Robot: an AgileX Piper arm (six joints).
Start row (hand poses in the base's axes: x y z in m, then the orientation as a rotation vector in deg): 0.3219, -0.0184, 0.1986, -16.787, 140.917, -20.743
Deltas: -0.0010, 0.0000, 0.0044, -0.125, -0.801, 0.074; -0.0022, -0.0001, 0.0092, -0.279, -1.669, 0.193; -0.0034, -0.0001, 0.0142, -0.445, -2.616, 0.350; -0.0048, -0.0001, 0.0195, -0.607, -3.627, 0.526; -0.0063, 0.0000, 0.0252, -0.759, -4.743, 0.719; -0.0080, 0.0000, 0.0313, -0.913, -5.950, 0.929; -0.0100, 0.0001, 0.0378, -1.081, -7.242, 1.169; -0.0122, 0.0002, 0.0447, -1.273, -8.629, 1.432; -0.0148, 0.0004, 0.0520, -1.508, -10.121, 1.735; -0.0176, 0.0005, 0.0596, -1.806, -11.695, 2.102; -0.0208, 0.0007, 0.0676, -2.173, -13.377, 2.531; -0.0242, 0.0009, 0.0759, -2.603, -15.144, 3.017; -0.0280, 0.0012, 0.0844, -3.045, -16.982, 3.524; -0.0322, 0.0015, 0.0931, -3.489, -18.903, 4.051; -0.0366, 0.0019, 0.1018, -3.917, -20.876, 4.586; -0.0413, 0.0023, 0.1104, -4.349, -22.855, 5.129; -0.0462, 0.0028, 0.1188, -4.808, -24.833, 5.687; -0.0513, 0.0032, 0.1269, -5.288, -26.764, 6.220
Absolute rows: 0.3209, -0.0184, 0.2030, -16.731, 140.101, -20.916; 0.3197, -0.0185, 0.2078, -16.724, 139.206, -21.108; 0.3185, -0.0185, 0.2128, -16.749, 138.222, -21.301; 0.3171, -0.0185, 0.2181, -16.777, 137.172, -21.481; 0.3156, -0.0184, 0.2238, -16.794, 136.017, -21.646; 0.3139, -0.0184, 0.2299, -16.808, 134.768, -21.807; 0.3119, -0.0183, 0.2364, -16.841, 133.427, -21.973; 0.3097, -0.0182, 0.2433, -16.885, 131.985, -22.160; 0.3071, -0.0180, 0.2506, -16.965, 130.425, -22.380; 0.3043, -0.0179, 0.2582, -17.121, 128.762, -22.647; 0.3011, -0.0177, 0.2662, -17.344, 126.969, -22.967; 0.2977, -0.0175, 0.2745, -17.630, 125.071, -23.332; 0.2939, -0.0172, 0.2830, -17.919, 123.095, -23.695; 0.2897, -0.0169, 0.2917, -18.203, 121.032, -24.044; 0.2853, -0.0165, 0.3004, -18.468, 118.917, -24.364; 0.2806, -0.0161, 0.3090, -18.734, 116.793, -24.674; 0.2757, -0.0156, 0.3174, -19.018, 114.661, -24.998; 0.2706, -0.0152, 0.3255, -19.287, 112.576, -25.345
